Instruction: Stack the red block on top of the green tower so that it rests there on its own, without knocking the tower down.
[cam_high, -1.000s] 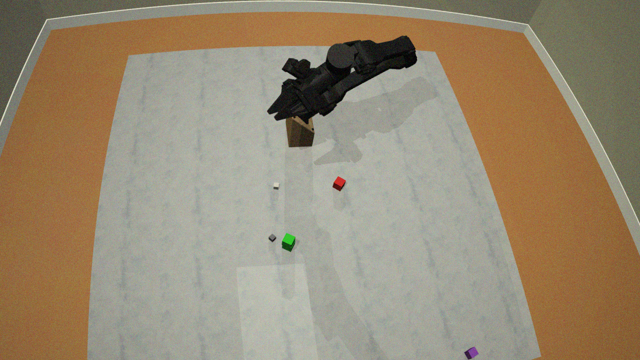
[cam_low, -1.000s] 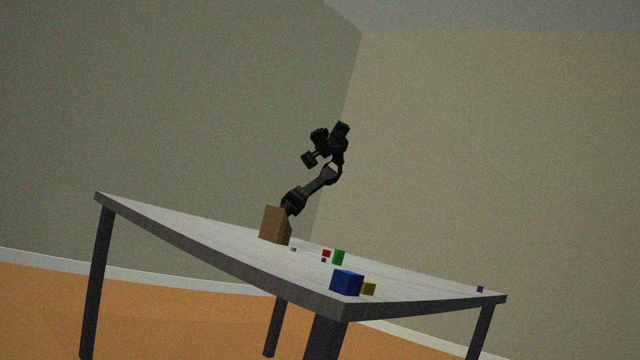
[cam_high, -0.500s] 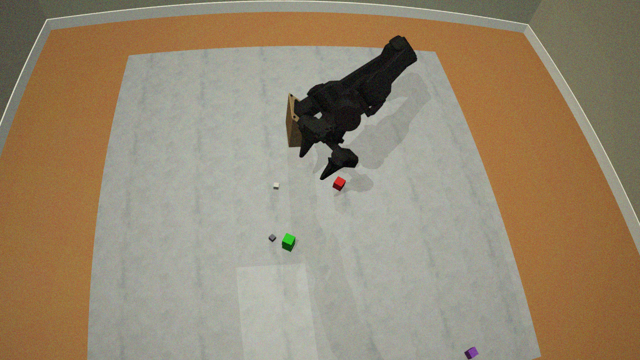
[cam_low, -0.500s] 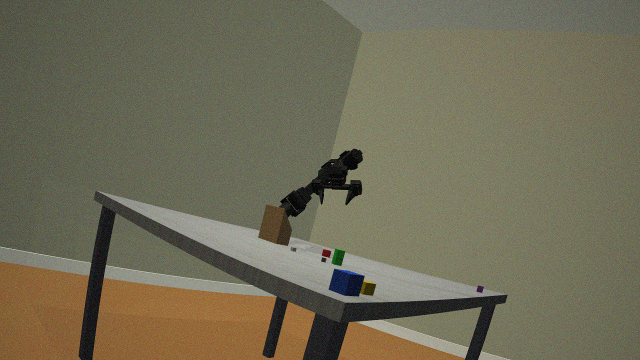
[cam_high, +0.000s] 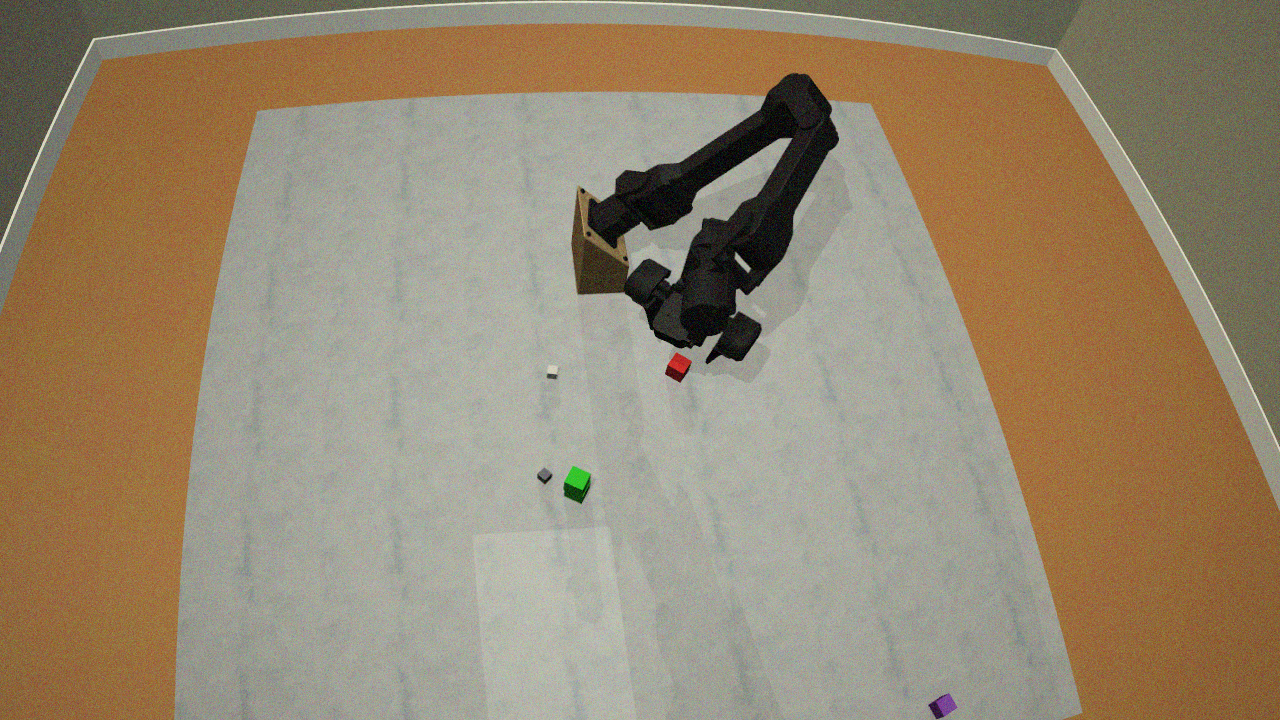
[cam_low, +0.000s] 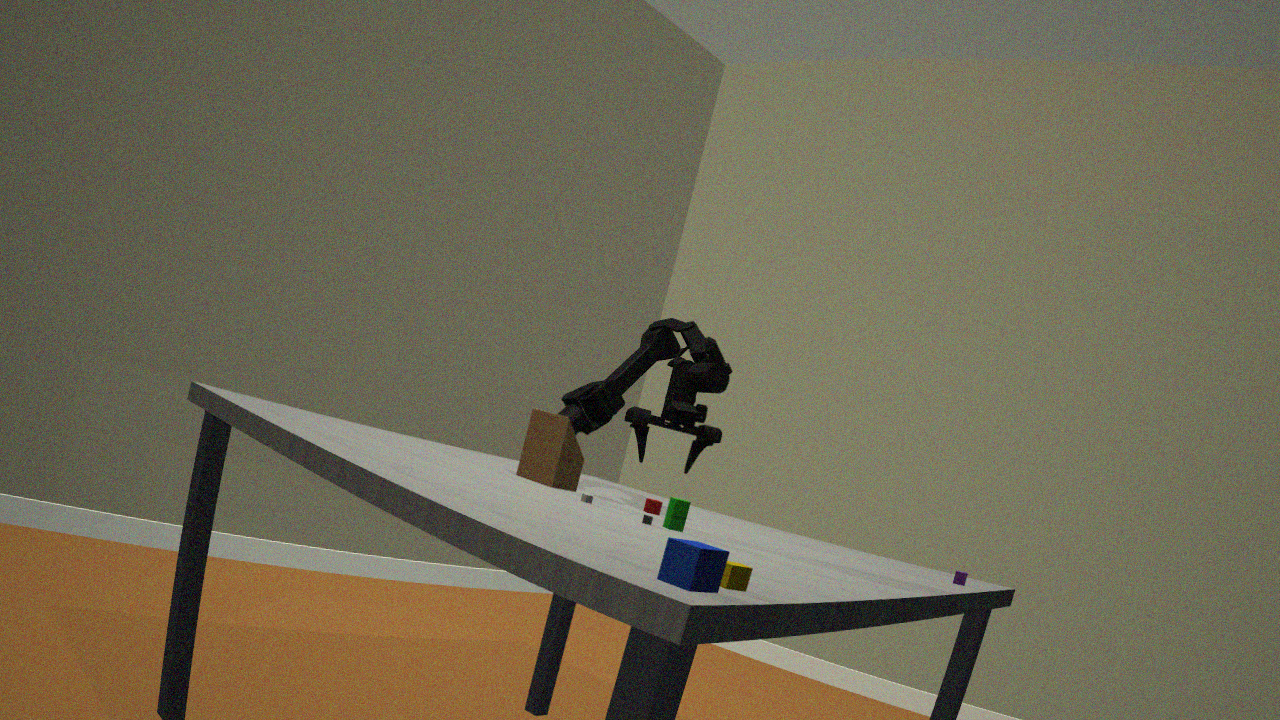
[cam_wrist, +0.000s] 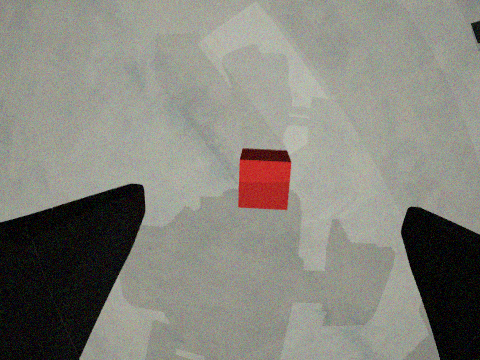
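My gripper tip is 80 mm above the red block, 10 mm to the right of it and 10 mm past it. Round my gripper tip: dark grey cube 180 mm to the right, 180 mm ahead, 90 mm below; then purple cube 510 mm ahead, 390 mm to the left, 80 mm below; then white cube 180 mm to the right, 90 mm below, 10 mm ahead.
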